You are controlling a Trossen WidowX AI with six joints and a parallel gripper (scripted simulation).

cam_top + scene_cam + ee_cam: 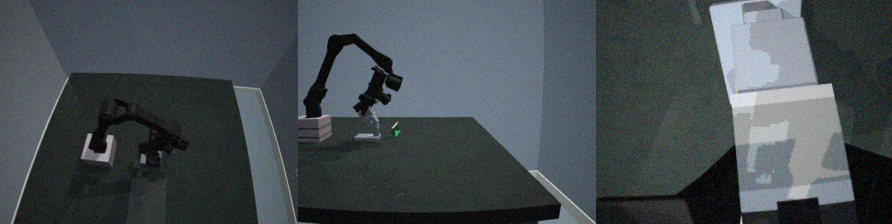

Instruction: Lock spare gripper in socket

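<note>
Now: gripper tip 1 cm below the spare gripper and 1 cm short of it. Round my gripper tip: grey mount socket (6 cm below, 3 cm ahead); green rest (13 cm ahead, 10 cm to the left, 9 cm below).
</note>
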